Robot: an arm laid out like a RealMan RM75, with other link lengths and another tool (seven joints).
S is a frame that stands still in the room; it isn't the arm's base.
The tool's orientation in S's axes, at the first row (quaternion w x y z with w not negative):
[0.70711, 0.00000, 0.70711, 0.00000]
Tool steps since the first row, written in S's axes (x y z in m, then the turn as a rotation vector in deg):
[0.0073, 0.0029, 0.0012, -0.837, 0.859, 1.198]
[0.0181, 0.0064, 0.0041, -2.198, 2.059, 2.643]
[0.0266, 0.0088, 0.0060, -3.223, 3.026, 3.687]
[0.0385, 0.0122, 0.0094, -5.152, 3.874, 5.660]
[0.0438, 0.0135, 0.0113, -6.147, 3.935, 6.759]
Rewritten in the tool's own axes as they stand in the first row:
[-0.0012, 0.0029, 0.0073, -1.198, 0.859, -0.837]
[-0.0041, 0.0064, 0.0181, -2.643, 2.059, -2.198]
[-0.0060, 0.0088, 0.0266, -3.687, 3.026, -3.223]
[-0.0094, 0.0122, 0.0385, -5.660, 3.874, -5.152]
[-0.0113, 0.0135, 0.0438, -6.759, 3.935, -6.147]

